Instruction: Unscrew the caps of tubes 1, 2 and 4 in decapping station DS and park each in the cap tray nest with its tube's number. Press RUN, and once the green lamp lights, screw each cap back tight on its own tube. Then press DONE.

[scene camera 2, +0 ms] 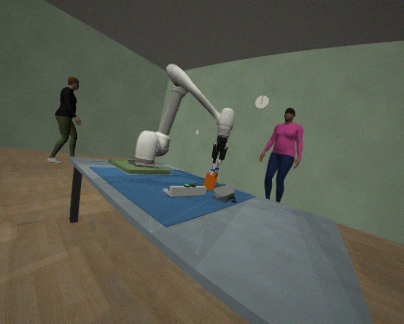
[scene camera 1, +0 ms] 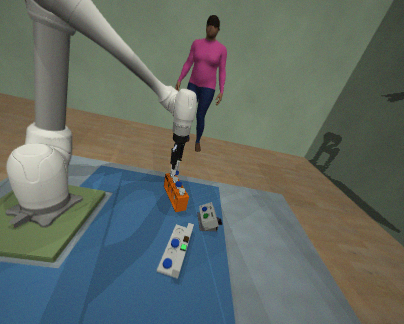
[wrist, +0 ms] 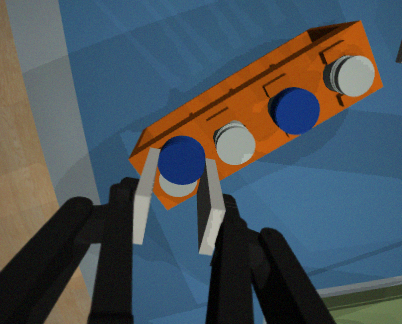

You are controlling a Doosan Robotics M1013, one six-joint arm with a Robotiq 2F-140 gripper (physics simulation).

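Where they show: gripper, fingertip midpoint: [scene camera 2: 215, 168] [scene camera 1: 174, 172] [wrist: 179, 171]; arm's base, link origin: [scene camera 2: 143, 165] [scene camera 1: 48, 205].
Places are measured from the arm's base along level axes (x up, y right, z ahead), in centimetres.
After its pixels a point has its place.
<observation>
The orange decapping station [scene camera 1: 176, 200] @[x 0.2, y -26.7, z 48.8 cm] [scene camera 2: 210, 181] @[x 3.0, y -23.4, z 53.5 cm] [wrist: 251, 106] @[x 6.9, y -32.3, z 47.2 cm] stands on the blue mat with four tubes in a row. My gripper [scene camera 1: 175, 175] @[x 9.9, y -37.6, z 42.1 cm] [scene camera 2: 215, 168] @[x 9.9, y -37.6, z 42.1 cm] [wrist: 179, 171] @[x 9.9, y -37.6, z 42.1 cm] is shut on a blue cap [wrist: 181, 159] @[x 10.7, y -37.6, z 43.5 cm] right over the end tube [wrist: 177, 189] @[x 9.3, y -37.6, z 40.3 cm]. I cannot tell if the cap is seated on that tube. The tube beside it [wrist: 235, 143] @[x 9.3, y -33.6, z 44.7 cm] is bare, the third tube carries a blue cap [wrist: 294, 110] @[x 9.7, y -29.8, z 47.8 cm], and the fourth tube [wrist: 347, 75] @[x 9.3, y -26.2, z 50.9 cm] is bare. The white cap tray [scene camera 1: 188, 228] @[x 1.9, y -10.0, z 60.1 cm] [scene camera 2: 181, 191] @[x -0.2, y 3.4, z 62.1 cm] holds two blue caps [scene camera 1: 175, 242] @[x -0.1, y -2.8, z 56.8 cm] [scene camera 1: 167, 263] @[x -0.6, y 6.2, z 56.9 cm]. Its green lamp [scene camera 1: 183, 247] @[x 2.7, y 0.2, z 60.7 cm] [scene camera 2: 186, 185] @[x 2.4, y -0.1, z 60.4 cm] is lit.
A grey button box [scene camera 1: 211, 222] @[x 3.5, y -16.1, z 69.4 cm] [scene camera 2: 224, 192] @[x 2.1, y -16.9, z 71.6 cm] with a blue and a green button sits right of the station. The arm's base stands on a green plate [scene camera 1: 59, 231] @[x 0.0, y 8.5, z 14.1 cm]. A person in pink [scene camera 1: 205, 64] [scene camera 2: 284, 151] walks behind the table; a person in black [scene camera 2: 67, 119] is at far left.
</observation>
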